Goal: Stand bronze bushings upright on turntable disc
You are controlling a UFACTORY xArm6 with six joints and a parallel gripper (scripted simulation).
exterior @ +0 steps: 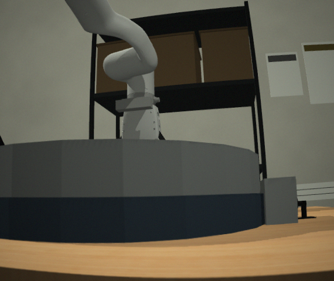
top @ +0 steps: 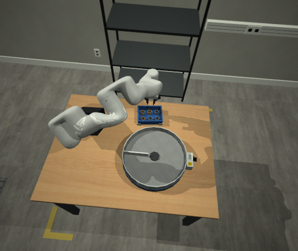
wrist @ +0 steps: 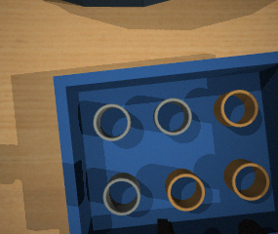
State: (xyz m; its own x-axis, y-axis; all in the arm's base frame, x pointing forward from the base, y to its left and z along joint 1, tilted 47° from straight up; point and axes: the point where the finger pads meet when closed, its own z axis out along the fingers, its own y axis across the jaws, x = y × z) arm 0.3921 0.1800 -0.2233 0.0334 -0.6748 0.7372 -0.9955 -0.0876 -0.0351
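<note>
The blue crate lies 40 mm to the right of my hand and 120 mm below it. Round my hand: turntable 90 mm ahead, 390 mm to the right, 90 mm below; then grey turntable disc 70 mm ahead, 390 mm to the right, 90 mm below.
</note>
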